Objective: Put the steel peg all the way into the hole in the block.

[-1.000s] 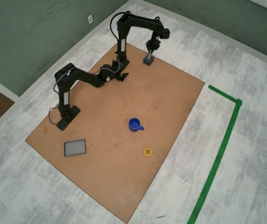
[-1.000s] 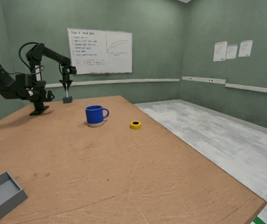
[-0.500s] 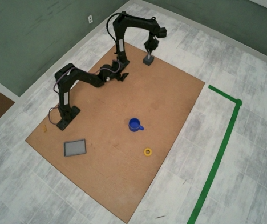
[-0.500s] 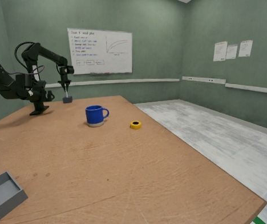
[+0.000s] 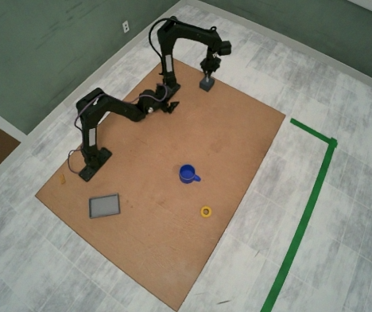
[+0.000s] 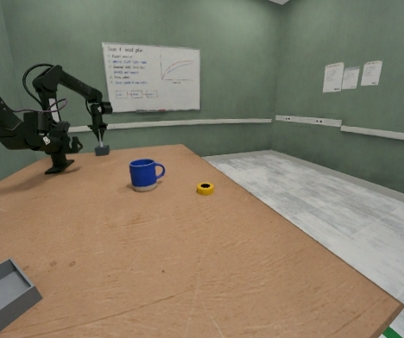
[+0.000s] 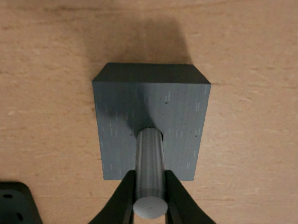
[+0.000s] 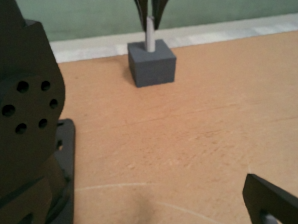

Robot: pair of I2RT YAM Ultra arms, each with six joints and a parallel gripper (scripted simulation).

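Now: left hand 50 mm above the dark grey block. Also, from my left hand: steel peg 30 mm below; then blue mug 270 mm ahead, 550 mm to the right, 50 mm below; then yellow ring 450 mm ahead, 640 mm to the right, 80 mm below.
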